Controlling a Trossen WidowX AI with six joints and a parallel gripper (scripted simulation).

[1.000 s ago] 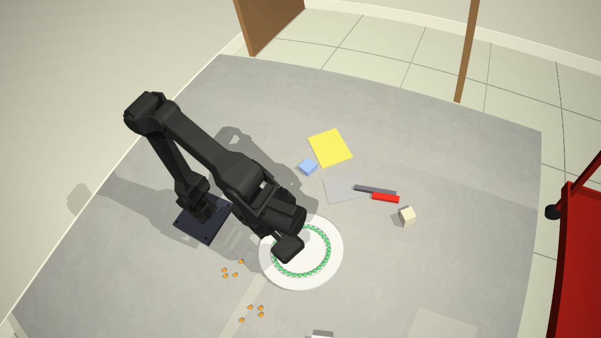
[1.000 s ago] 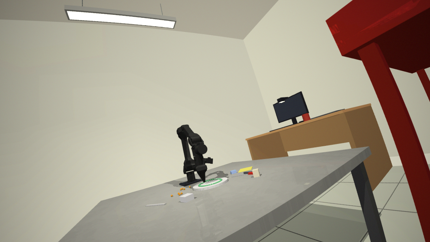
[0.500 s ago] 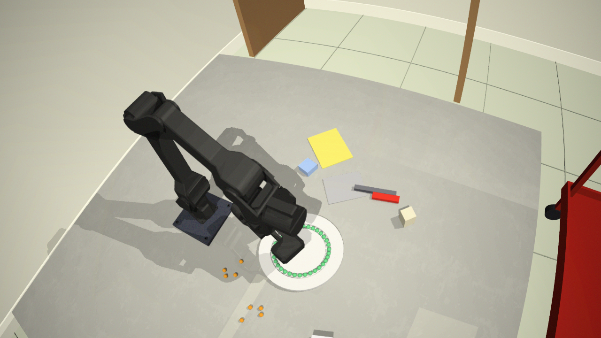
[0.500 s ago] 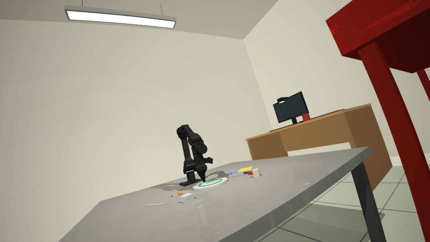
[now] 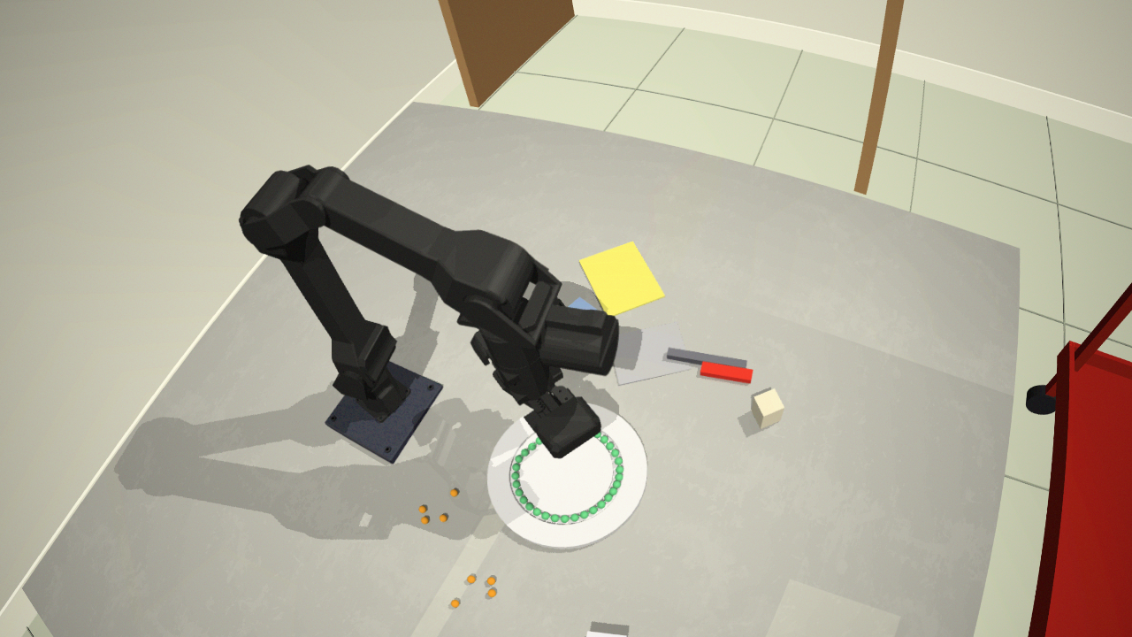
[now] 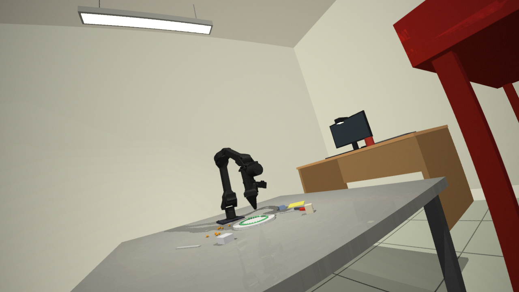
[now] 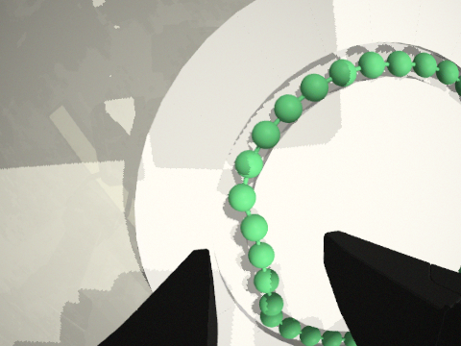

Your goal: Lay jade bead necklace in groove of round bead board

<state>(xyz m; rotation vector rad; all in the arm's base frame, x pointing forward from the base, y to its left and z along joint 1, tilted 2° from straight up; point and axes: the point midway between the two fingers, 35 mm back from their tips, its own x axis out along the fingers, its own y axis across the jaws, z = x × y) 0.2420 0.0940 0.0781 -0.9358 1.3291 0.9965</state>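
The inner disc lies 5 cm ahead of my gripper tip, 3 cm to the right of it and 4 cm below it. From my gripper tip the other things lie so: blue cube 8 cm behind, 17 cm to the left, 4 cm below; grey sheet 3 cm ahead, 17 cm to the left, 5 cm below; bead board 5 cm ahead, 3 cm to the right, 5 cm below.
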